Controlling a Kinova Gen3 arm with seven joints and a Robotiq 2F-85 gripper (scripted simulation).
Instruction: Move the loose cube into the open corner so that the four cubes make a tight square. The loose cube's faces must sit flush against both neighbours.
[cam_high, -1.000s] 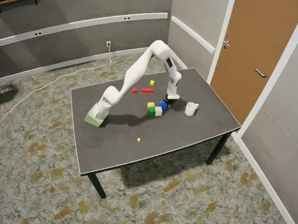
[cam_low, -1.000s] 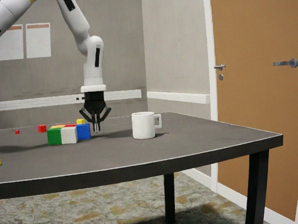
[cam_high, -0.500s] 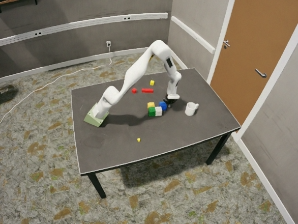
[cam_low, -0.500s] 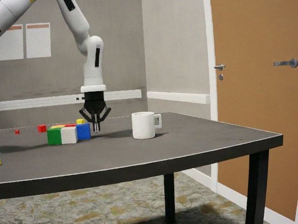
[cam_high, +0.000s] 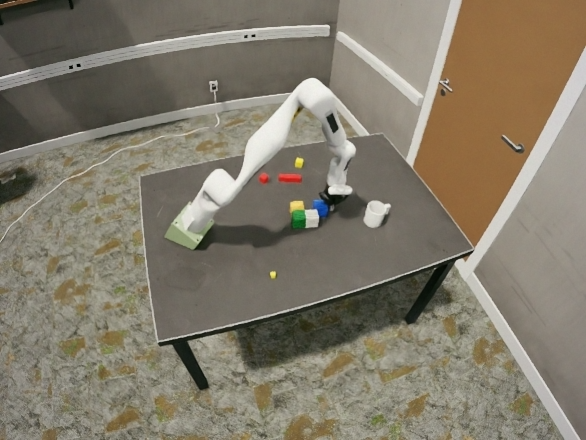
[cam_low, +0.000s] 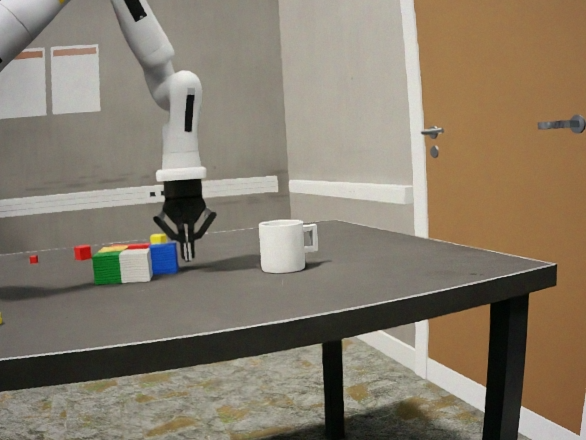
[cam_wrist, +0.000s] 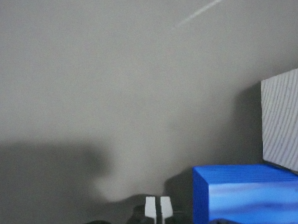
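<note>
Now: hand 4 cm past the blue cube, 2 cm to the right of it and 1 cm above it. Also, from my hand: white mug (14 cm to the right, 14 cm ahead); tiny yellow cube (38 cm behind, 16 cm to the right, 3 cm below); red bar (26 cm to the left, 5 cm behind, 2 cm below).
</note>
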